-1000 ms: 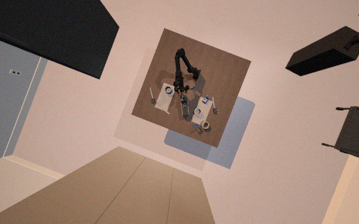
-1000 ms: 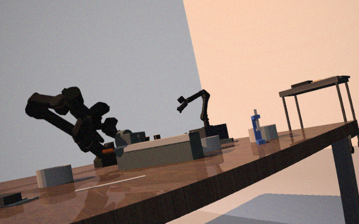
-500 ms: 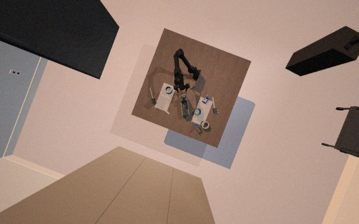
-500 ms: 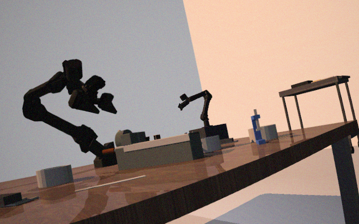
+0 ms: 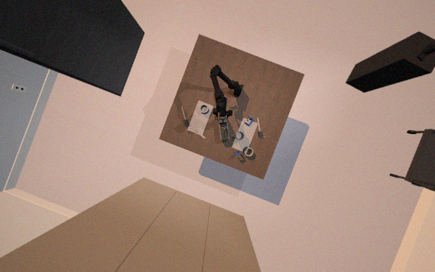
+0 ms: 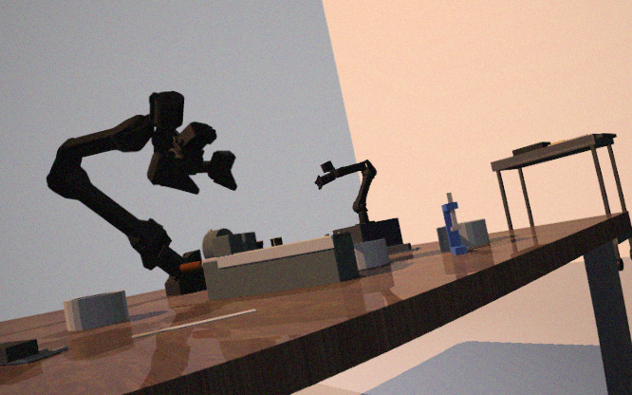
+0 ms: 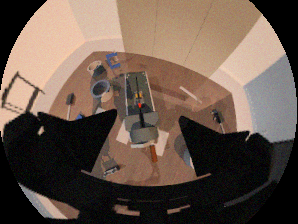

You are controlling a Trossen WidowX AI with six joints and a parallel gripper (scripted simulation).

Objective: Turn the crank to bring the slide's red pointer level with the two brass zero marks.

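My gripper tip is 130 mm above the crank handle, 70 mm past it and 50 mm to the left of it. Also, from my gripper tip: red pointer: 110 mm below, 40 mm to the left, 40 mm ahead; then thin white rod: 250 mm ahead, 200 mm below, 150 mm to the right.
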